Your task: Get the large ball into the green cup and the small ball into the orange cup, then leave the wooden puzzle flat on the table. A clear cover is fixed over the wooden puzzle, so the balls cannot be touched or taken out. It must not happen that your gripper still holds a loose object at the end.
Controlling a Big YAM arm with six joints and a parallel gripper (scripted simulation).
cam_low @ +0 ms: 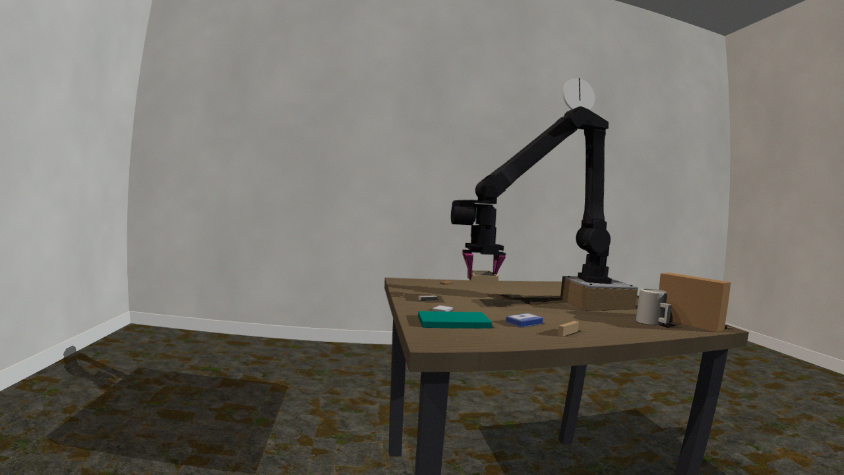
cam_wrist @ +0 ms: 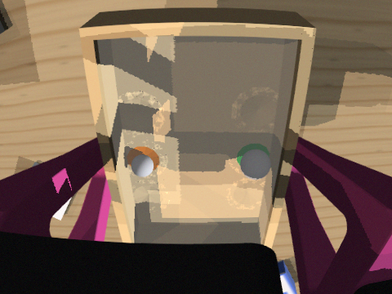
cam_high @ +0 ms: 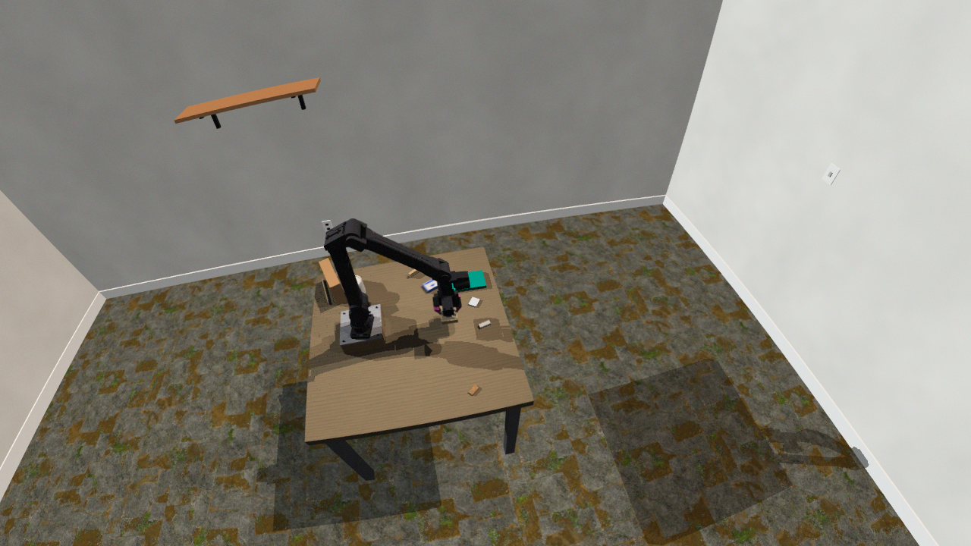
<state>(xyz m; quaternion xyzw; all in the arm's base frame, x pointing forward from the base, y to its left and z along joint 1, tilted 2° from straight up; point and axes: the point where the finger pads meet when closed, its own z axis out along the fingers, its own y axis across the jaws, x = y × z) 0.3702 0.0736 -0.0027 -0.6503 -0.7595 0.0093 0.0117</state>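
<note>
The wooden puzzle lies 10 mm below my hand. Round my hand: white mug 470 mm behind, 190 mm to the left, 30 mm below; then wooden block 190 mm behind, 310 mm to the left, 70 mm below; then teal flat block 80 mm ahead, 240 mm to the left, 70 mm below.
</note>
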